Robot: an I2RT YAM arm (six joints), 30 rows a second.
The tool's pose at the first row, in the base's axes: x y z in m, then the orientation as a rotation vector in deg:
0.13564, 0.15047, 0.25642, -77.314, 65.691, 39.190
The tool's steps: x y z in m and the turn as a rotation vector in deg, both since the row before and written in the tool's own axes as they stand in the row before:
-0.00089, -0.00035, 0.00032, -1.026, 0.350, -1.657
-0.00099, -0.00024, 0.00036, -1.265, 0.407, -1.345
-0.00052, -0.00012, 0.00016, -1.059, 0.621, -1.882
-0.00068, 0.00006, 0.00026, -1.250, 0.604, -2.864
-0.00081, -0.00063, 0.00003, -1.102, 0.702, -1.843
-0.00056, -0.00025, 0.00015, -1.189, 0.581, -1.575
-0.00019, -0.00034, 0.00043, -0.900, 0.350, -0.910
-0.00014, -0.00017, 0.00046, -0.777, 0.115, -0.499
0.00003, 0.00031, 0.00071, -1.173, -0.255, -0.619
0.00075, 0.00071, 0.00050, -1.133, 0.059, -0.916
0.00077, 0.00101, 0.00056, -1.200, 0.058, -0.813
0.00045, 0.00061, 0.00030, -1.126, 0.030, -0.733
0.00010, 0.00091, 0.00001, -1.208, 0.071, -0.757
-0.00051, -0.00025, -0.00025, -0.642, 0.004, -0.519
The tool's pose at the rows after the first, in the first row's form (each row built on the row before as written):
0.13572, 0.15092, 0.25732, -79.153, 64.518, 38.450
0.13565, 0.15147, 0.25825, -81.060, 63.562, 38.042
0.13559, 0.15174, 0.25873, -83.132, 62.379, 36.971
0.13530, 0.15217, 0.25924, -85.782, 60.343, 35.317
0.13548, 0.15239, 0.26023, -87.863, 59.199, 34.202
0.13545, 0.15269, 0.26079, -89.836, 58.149, 33.398
0.13571, 0.15316, 0.26101, -91.163, 57.511, 33.043
0.13585, 0.15365, 0.26109, -92.105, 57.058, 33.069
0.13570, 0.15430, 0.26070, -93.284, 56.165, 33.520
0.13556, 0.15451, 0.25958, -94.679, 55.240, 33.504
0.13520, 0.15472, 0.25826, -96.087, 54.384, 33.593
0.13497, 0.15480, 0.25748, -97.382, 53.580, 33.712
0.13428, 0.15466, 0.25689, -98.773, 52.761, 33.825
0.13417, 0.15461, 0.25750, -99.538, 52.191, 33.834

